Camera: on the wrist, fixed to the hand. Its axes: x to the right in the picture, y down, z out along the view.
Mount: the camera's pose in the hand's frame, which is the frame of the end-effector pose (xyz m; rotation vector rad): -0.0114 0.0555 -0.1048 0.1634 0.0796 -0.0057
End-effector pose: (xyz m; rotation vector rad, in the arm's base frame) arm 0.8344 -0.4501 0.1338 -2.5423 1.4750 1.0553
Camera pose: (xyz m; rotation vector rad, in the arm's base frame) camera 0.8444 -0.5072 0.2379 -2.4995 1.5032 0.8050
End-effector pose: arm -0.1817 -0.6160 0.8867 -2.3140 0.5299 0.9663
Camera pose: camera -0.1660 -0.7233 0.9360 -2.2129 0.6112 0.7999
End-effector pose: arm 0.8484 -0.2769 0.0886 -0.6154 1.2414 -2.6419
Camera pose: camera 0.8120 -0.2357 -0.0171 -0.4928 1.0299 -2.7616
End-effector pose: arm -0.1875 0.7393 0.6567 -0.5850 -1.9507 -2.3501
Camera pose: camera -0.1902 0.6251 0.6906 -0.4685 -2.0846 -2.1535
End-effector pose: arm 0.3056 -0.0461 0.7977 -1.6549 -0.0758 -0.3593
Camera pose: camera 0.2895 -0.1537 0.7491 -1.4778 -0.0489 -0.4123
